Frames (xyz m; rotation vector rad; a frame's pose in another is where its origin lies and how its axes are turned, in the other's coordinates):
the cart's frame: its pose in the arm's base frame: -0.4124 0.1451 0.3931 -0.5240 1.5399 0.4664
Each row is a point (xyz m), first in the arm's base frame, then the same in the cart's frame.
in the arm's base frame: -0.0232 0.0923 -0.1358
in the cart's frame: 0.5253 -0.2582 0.3022
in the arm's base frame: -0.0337 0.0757 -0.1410
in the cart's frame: 0.5314 -0.2653 0.2842
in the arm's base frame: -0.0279 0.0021 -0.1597
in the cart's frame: 0.5531 -0.3276 0.2462
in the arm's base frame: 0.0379 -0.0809 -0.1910
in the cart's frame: 0.5870 -0.4326 0.2516
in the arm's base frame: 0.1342 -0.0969 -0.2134
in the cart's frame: 0.6087 -0.5017 0.3208
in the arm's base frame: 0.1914 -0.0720 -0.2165
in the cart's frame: 0.6100 -0.5153 0.3818
